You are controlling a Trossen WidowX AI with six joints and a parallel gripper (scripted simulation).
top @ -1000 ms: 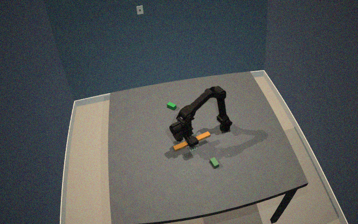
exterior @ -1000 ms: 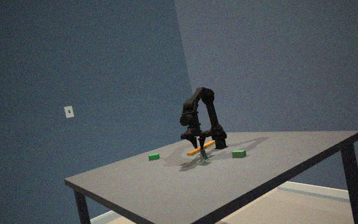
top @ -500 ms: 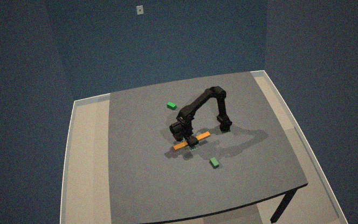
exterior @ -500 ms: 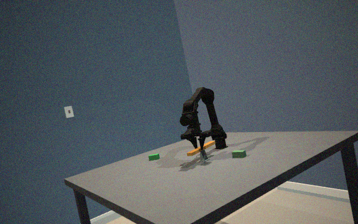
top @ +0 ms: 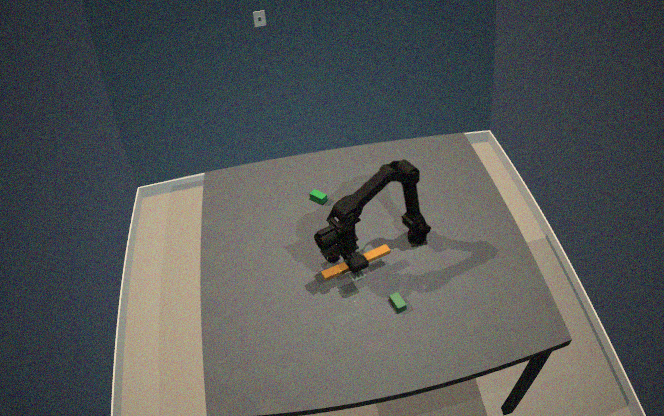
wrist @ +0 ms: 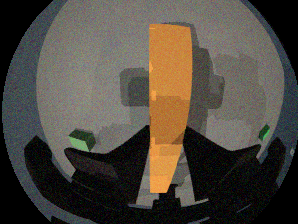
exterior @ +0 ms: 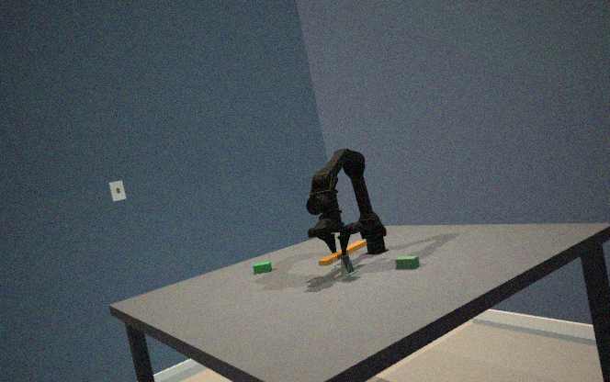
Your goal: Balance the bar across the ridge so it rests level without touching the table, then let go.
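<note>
Now: the bar 30 mm behind my gripper tip and 10 mm to the right of it.
</note>
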